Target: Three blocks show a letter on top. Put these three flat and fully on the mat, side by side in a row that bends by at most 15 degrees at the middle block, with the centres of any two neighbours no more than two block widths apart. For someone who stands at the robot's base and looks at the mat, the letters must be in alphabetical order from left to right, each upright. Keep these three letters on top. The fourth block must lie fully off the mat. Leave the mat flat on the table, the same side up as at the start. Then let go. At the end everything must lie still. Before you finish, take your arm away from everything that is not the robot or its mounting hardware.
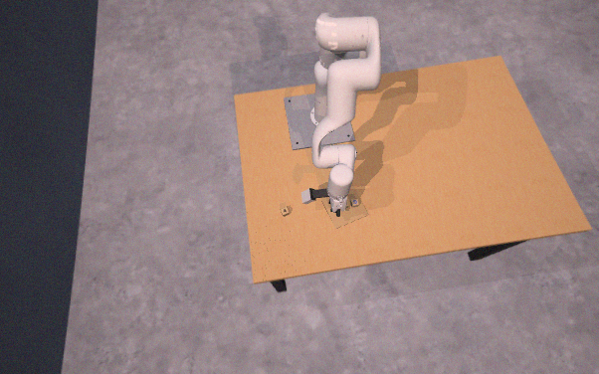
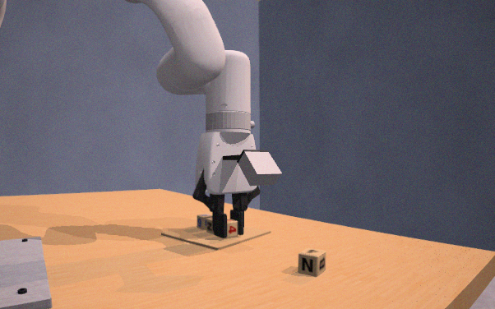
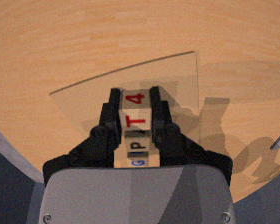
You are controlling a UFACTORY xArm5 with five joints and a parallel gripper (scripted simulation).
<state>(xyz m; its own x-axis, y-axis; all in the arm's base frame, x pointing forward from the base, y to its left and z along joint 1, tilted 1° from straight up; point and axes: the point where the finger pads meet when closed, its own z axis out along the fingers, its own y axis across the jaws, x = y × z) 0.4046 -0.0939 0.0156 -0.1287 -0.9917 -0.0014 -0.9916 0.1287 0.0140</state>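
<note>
My gripper is now 10 mm above the red-lettered block. The rest, counted from my hand: blue-lettered block 80 mm to the left, 10 mm below, 10 mm ahead; black-lettered block 190 mm to the right, 30 mm behind, 20 mm below; thin tan mat 40 mm to the left, 30 mm below, 10 mm ahead.
</note>
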